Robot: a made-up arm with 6 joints. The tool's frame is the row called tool.
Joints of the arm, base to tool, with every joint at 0 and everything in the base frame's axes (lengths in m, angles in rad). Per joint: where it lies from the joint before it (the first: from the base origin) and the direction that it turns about. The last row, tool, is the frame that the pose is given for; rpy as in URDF.
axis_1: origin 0.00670 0.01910 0.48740 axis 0 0 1
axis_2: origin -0.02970 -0.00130 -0.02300 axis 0.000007 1 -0.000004
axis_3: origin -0.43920 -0.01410 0.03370 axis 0.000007 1 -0.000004
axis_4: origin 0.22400 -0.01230 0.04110 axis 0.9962 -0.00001 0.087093
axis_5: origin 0.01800 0.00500 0.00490 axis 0.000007 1 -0.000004
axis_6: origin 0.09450 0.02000 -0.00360 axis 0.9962 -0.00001 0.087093
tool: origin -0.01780 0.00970 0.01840 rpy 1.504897 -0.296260 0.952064
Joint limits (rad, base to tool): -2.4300..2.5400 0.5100..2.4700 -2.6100..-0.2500 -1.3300..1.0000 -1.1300..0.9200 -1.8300..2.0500
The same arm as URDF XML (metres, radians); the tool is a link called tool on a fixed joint. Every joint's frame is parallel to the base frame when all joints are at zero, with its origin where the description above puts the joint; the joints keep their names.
<robot name="arm">
  <joint name="tool_fixed" type="fixed">
    <parent link="link6"/>
    <child link="tool"/>
    <origin xyz="-0.0178 0.0097 0.0184" rpy="1.5049 -0.2963 0.9521"/>
  </joint>
  <joint name="axis_6" type="revolute">
    <parent link="link5"/>
    <child link="link6"/>
    <origin xyz="0.0945 0.02 -0.0036" rpy="0 0 0"/>
    <axis xyz="0.9962 0 0.0871"/>
    <limit lower="-1.83" upper="2.05"/>
  </joint>
  <joint name="axis_5" type="revolute">
    <parent link="link4"/>
    <child link="link5"/>
    <origin xyz="0.018 0.005 0.0049" rpy="0 0 0"/>
    <axis xyz="0 1 0"/>
    <limit lower="-1.13" upper="0.92"/>
  </joint>
  <joint name="axis_4" type="revolute">
    <parent link="link3"/>
    <child link="link4"/>
    <origin xyz="0.224 -0.0123 0.0411" rpy="0 0 0"/>
    <axis xyz="0.9962 0 0.0871"/>
    <limit lower="-1.33" upper="1"/>
  </joint>
  <joint name="axis_3" type="revolute">
    <parent link="link2"/>
    <child link="link3"/>
    <origin xyz="-0.4392 -0.0141 0.0337" rpy="0 0 0"/>
    <axis xyz="0 1 0"/>
    <limit lower="-2.61" upper="-0.25"/>
  </joint>
  <joint name="axis_2" type="revolute">
    <parent link="link1"/>
    <child link="link2"/>
    <origin xyz="-0.0297 -0.0013 -0.023" rpy="0 0 0"/>
    <axis xyz="0 1 0"/>
    <limit lower="0.51" upper="2.47"/>
  </joint>
  <joint name="axis_1" type="revolute">
    <parent link="base"/>
    <child link="link1"/>
    <origin xyz="0.0067 0.0191 0.4874" rpy="0 0 0"/>
    <axis xyz="0 0 1"/>
    <limit lower="-2.43" upper="2.54"/>
  </joint>
  <link name="base"/>
  <link name="link1"/>
  <link name="link2"/>
  <link name="link3"/>
  <link name="link4"/>
  <link name="link5"/>
  <link name="link6"/>
  <link name="tool"/>
</robot>

